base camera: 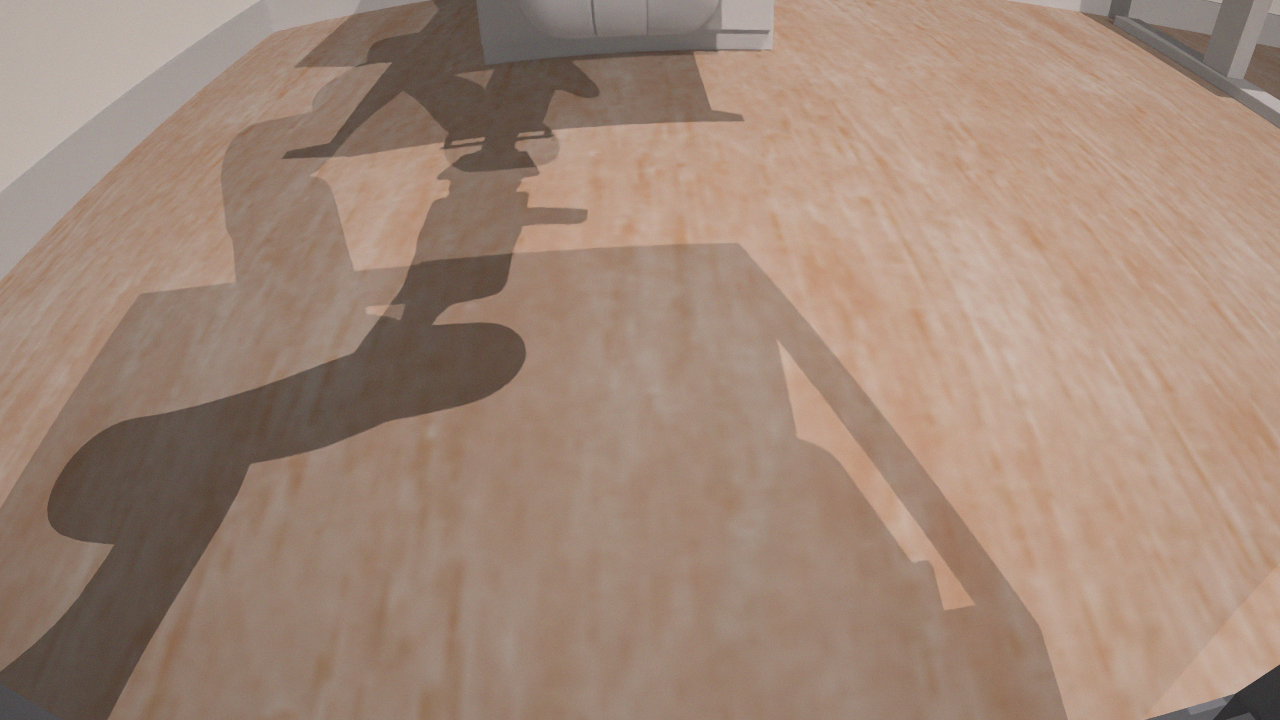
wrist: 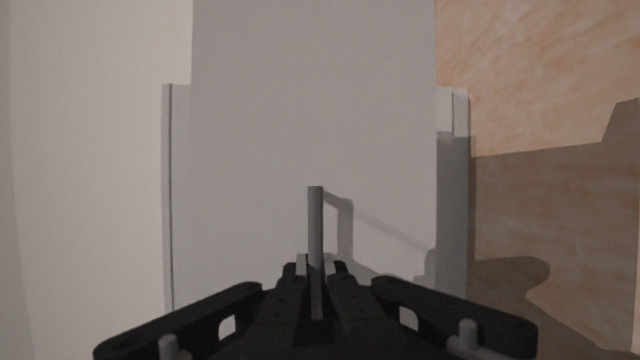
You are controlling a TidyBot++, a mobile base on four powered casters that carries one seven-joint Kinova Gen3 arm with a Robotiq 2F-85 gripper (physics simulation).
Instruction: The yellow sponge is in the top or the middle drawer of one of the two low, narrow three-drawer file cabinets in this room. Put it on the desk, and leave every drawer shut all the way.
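Note:
My gripper (wrist: 314,269) is shut on the upright grey bar handle (wrist: 315,220) of a drawer in the wrist view. That drawer's plain light-grey front (wrist: 310,100) stands out from the file cabinet (wrist: 180,175) (base camera: 572,50), whose other parts show farther back on both sides of it. It is the middle drawer, pulled partly open. The inside of the drawer is hidden behind its front. The cabinet's low front edge shows at the top of the base view, partly covered by a rounded arm part. The yellow sponge does not show in either view.
Grey legs and a foot bar, apparently of the desk (base camera: 1239,40), stand at the upper right of the base view. A wall with a grey skirting (base camera: 134,116) runs along the left. Shadows of the arm and base lie on the wooden floor (base camera: 895,179) (wrist: 540,60).

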